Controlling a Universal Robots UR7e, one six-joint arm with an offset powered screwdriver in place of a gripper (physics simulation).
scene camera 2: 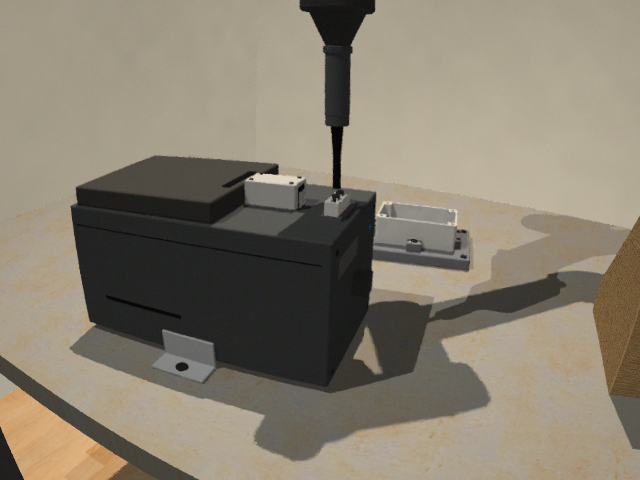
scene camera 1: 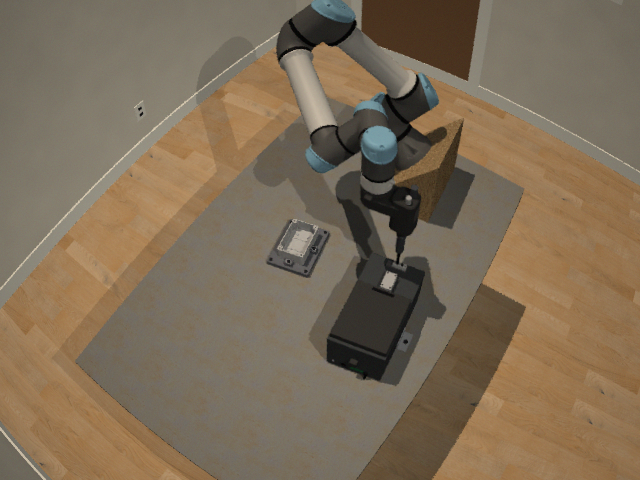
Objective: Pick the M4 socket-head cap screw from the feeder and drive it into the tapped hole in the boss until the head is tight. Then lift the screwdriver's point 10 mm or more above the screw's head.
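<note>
The scene has a raised dark lid [scene camera 2: 185, 188], together with a grey base plate [scene camera 2: 381, 251] and a black screw feeder [scene camera 2: 296, 321]. Scene camera 1 also shows the grey base plate [scene camera 1: 278, 262] and the black screw feeder [scene camera 1: 407, 284].
</note>
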